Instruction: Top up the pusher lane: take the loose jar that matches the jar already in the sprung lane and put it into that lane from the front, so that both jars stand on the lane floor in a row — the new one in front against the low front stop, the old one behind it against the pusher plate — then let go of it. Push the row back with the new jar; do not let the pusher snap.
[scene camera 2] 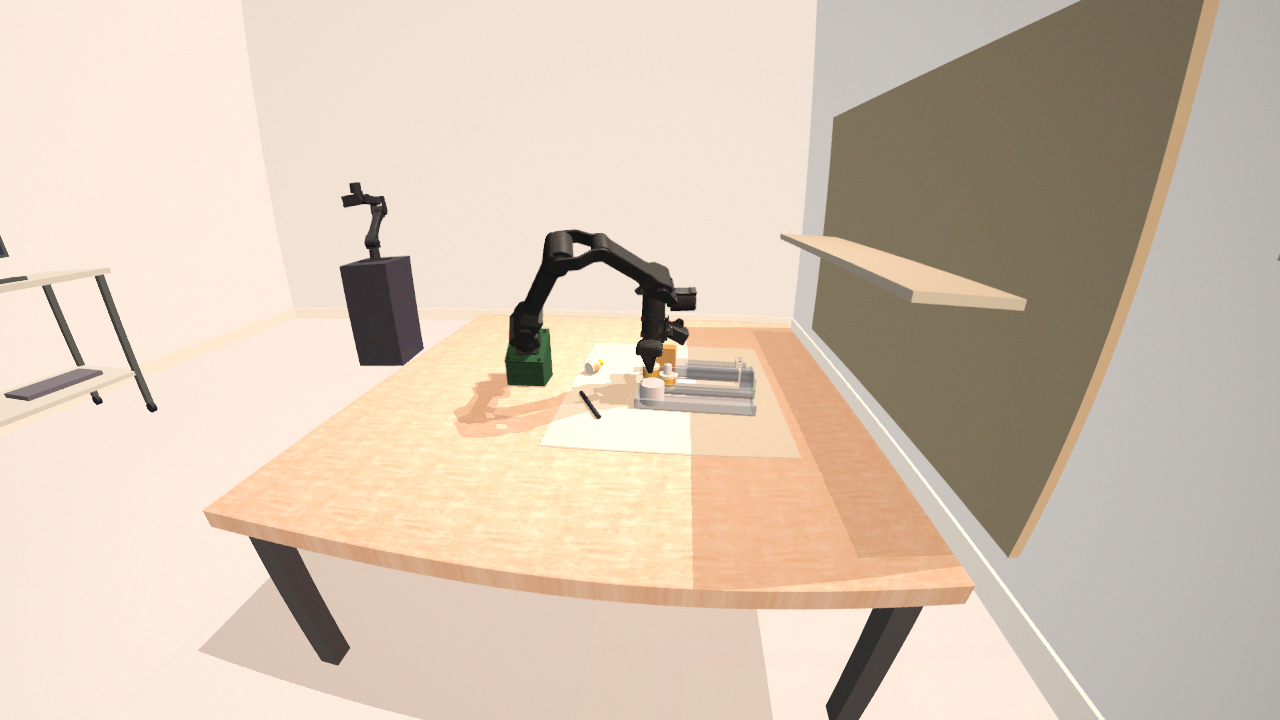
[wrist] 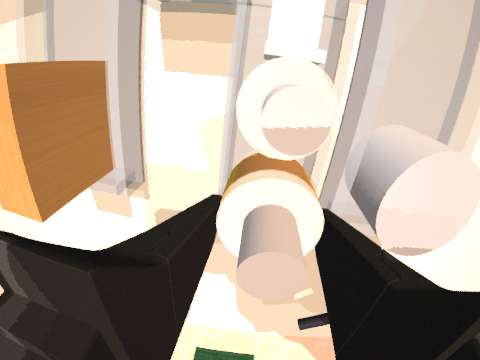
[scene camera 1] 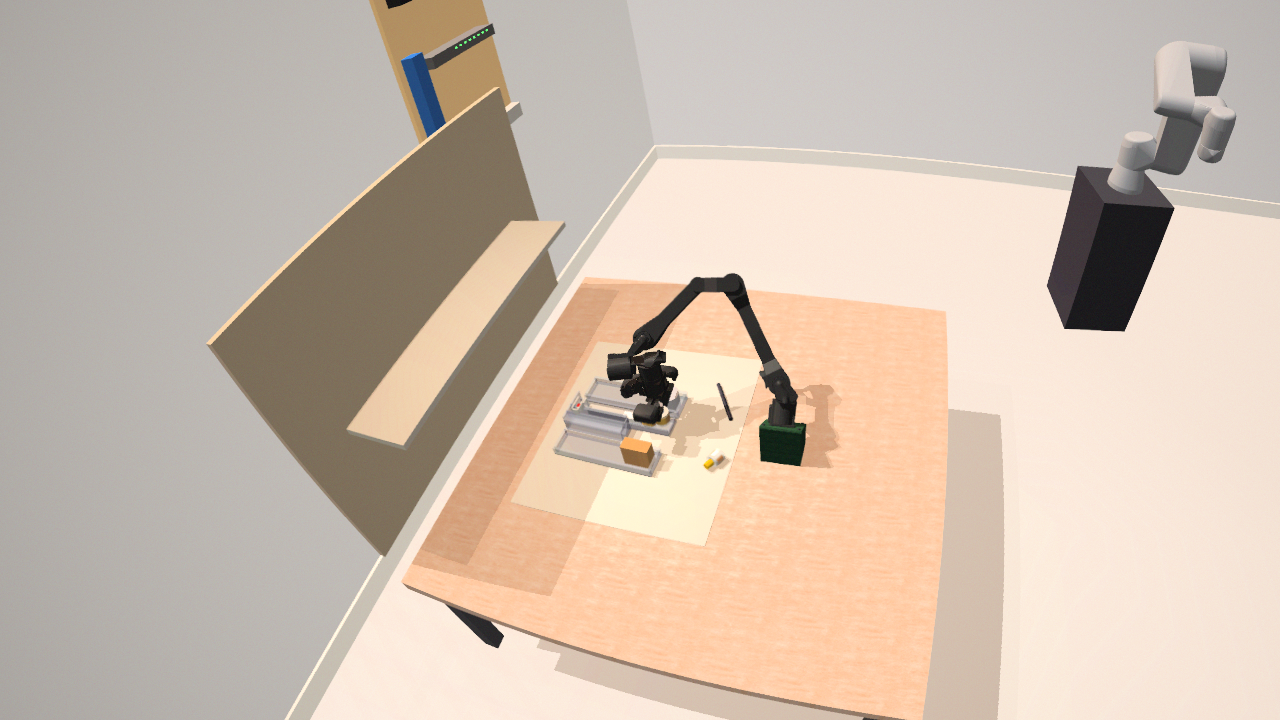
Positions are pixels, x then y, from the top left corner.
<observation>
my gripper: scene camera 2 651, 369; wrist 268, 210; scene camera 1 661, 415
</observation>
